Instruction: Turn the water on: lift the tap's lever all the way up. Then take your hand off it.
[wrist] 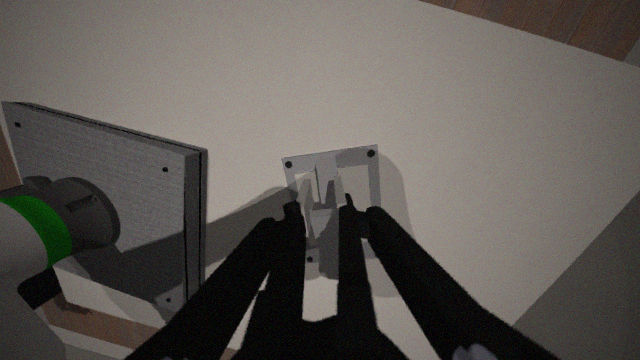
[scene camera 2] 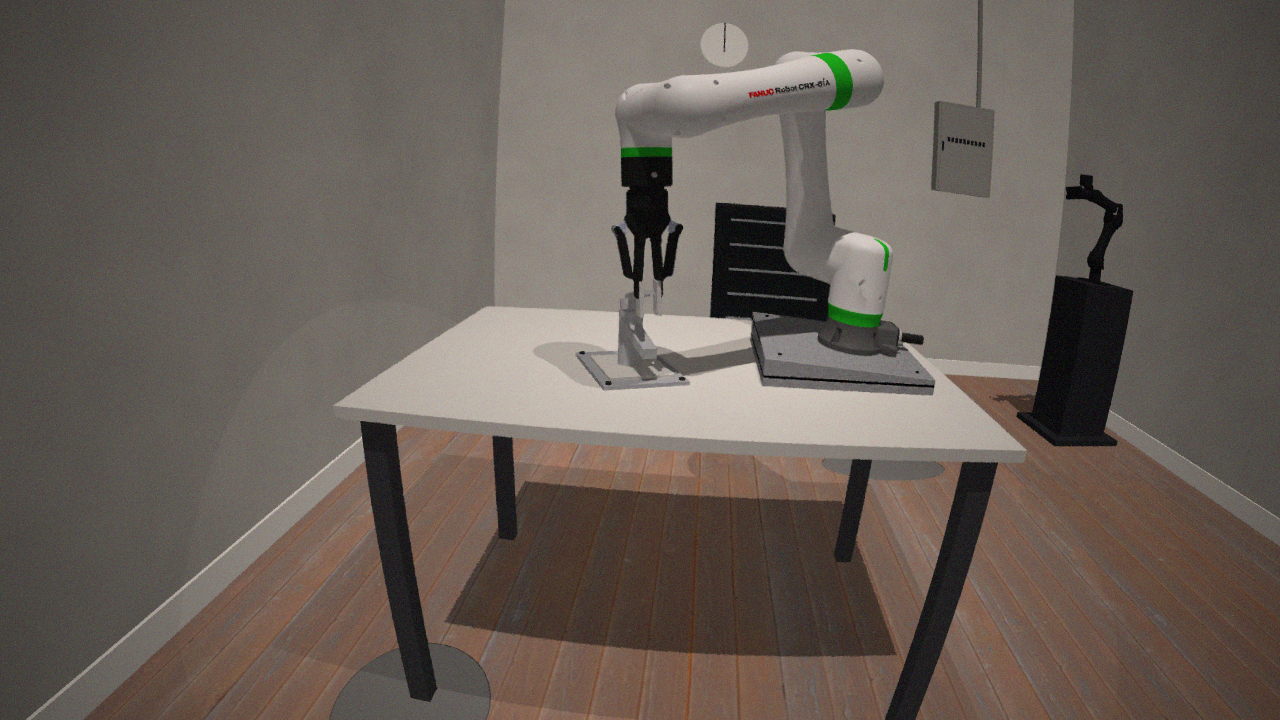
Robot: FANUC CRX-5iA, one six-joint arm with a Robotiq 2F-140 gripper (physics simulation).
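Pixels of known places: gripper, fingertip midpoint: [wrist: 323, 189] [scene camera 2: 648, 315]; arm's base, origin of the base link: [wrist: 88, 212] [scene camera 2: 849, 345].
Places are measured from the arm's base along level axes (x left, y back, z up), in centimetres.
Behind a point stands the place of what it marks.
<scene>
The light grey tap [scene camera 2: 625, 335] @[x 11.9, y -49.2, z 2.4 cm] [wrist: 326, 167] @[x 20.2, y -44.5, z 2.7 cm] stands upright on its flat base plate [scene camera 2: 594, 368] @[x 12.7, y -55.1, z -4.5 cm] [wrist: 375, 182] @[x 17.3, y -53.8, z -4.5 cm], which has dark screws at its corners. Its spout reaches out low over the plate in the scene view. My gripper [scene camera 2: 648, 291] @[x 19.3, y -44.6, z 8.2 cm] [wrist: 323, 189] @[x 19.3, y -44.6, z 8.2 cm] points straight down at the top of the tap, its fingers close together, shut on the tap's lever. The fingertips and their shadows hide most of the lever, and its exact tilt is hard to tell.
The tap stands on a white table [scene camera 2: 465, 385] @[x 25.6, y -78.4, z -5.3 cm] [wrist: 475, 150] @[x 26.3, y -68.5, z -5.3 cm]. The arm's grey mounting plate [scene camera 2: 796, 371] @[x 16.9, y -15.4, z -1.8 cm] [wrist: 125, 155] @[x 14.1, y -10.7, z -0.1 cm] is beside it, on the right in the scene view. A black drawer cabinet [scene camera 2: 729, 259] and a black pedestal [scene camera 2: 1078, 358] stand beyond the table.
</scene>
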